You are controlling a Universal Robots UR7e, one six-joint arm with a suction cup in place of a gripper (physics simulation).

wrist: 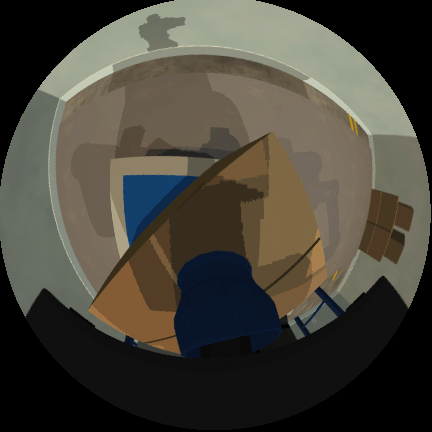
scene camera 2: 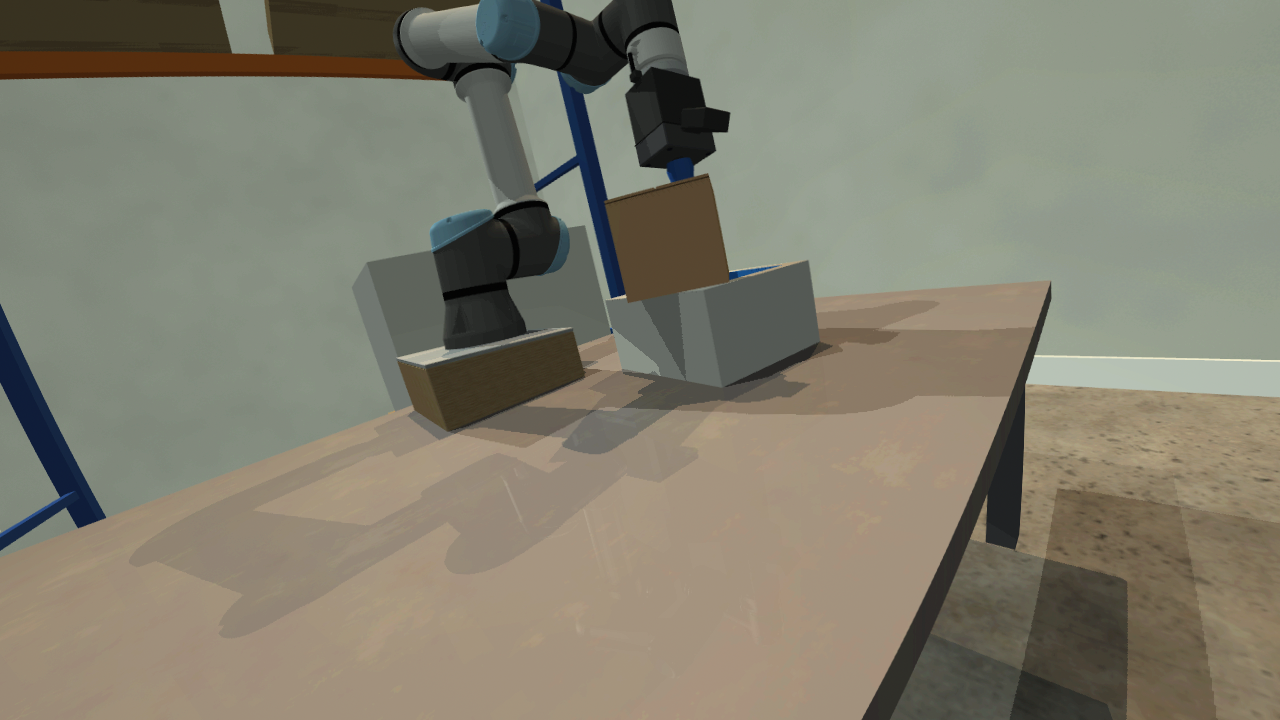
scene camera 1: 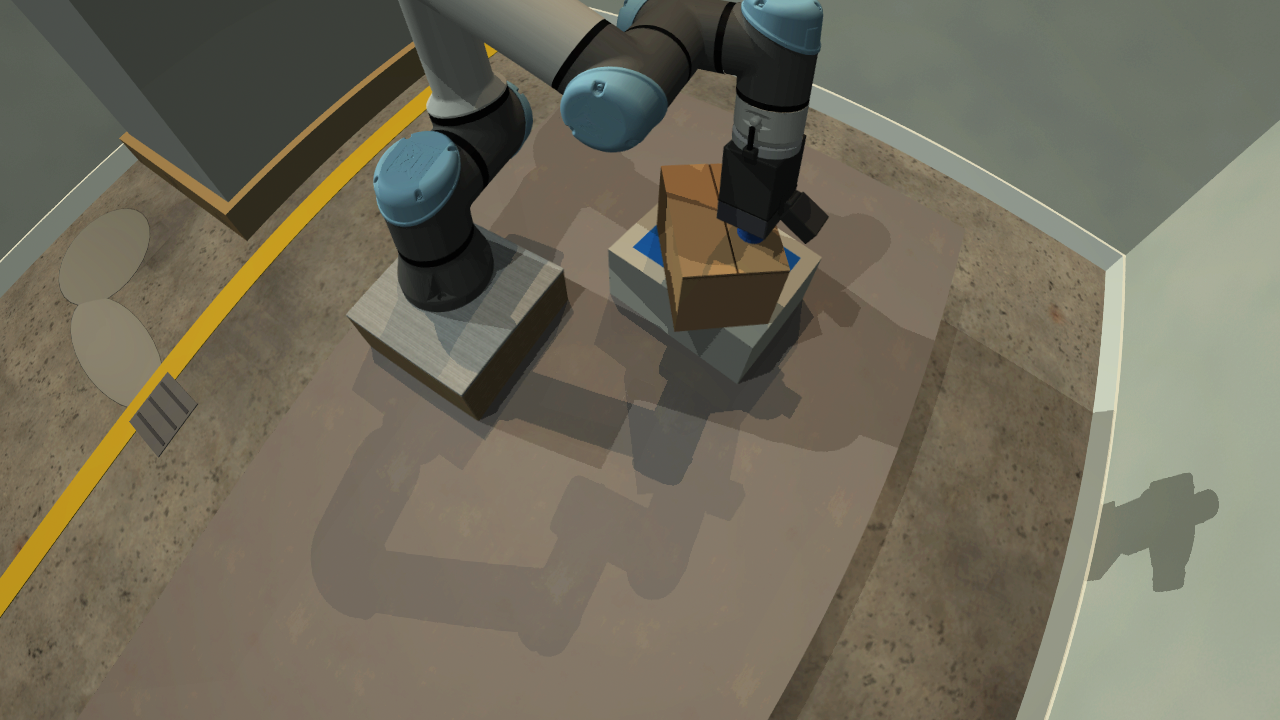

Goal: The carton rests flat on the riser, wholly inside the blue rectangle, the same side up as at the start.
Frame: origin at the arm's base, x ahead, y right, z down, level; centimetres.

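Where they show: hand at its tool point: [wrist: 217, 263] [scene camera 2: 685, 193] [scene camera 1: 751, 239]; arm's base at its link origin: [scene camera 2: 486, 340] [scene camera 1: 446, 270].
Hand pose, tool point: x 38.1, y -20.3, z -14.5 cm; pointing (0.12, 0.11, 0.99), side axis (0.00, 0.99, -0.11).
Things, the pixels of their top centre, and the offset from my tool point. Level surfaces: height alone.
- brown carton at its top centre: [wrist: 208, 322] [scene camera 1: 722, 213] [scene camera 2: 665, 195] dx -4.6, dy -0.6, dz -1.0 cm
- pale grey riser at its top centre: [scene camera 1: 718, 251] [wrist: 172, 244] [scene camera 2: 699, 281] dx -5.5, dy -4.5, dz +12.0 cm
- blue rectangle at its top centre: [scene camera 1: 718, 251] [wrist: 172, 244] [scene camera 2: 699, 281] dx -5.5, dy -4.5, dz +12.0 cm
- table at its surface level: dz +24.0 cm
The brown carton [scene camera 1: 693, 210] [scene camera 2: 671, 241] [wrist: 287, 215] is upright on the pale grey riser [scene camera 1: 760, 344] [scene camera 2: 760, 322] [wrist: 150, 165], its taped top up. It is turned askew to the riser. In both scene views its near end juts past the riser's near edge, outside the blue rectangle [scene camera 1: 646, 247] [scene camera 2: 750, 272] [wrist: 150, 195]. Blue shows on both sides of the carton in scene camera 1. My gripper's blue suction cup [scene camera 1: 750, 236] [scene camera 2: 681, 170] [wrist: 215, 270] is open, let go, and stands on or very close to the carton's top, off centre. The carton's underside is hidden.
My arm's base stands on a block [scene camera 1: 465, 349] [scene camera 2: 519, 385] beside the riser on the table [scene camera 1: 716, 626] [scene camera 2: 716, 582]. A grey cabinet [scene camera 1: 205, 89] stands at the upper left in scene camera 1. Stacked brown boxes [wrist: 382, 220] show at the right in the wrist view.
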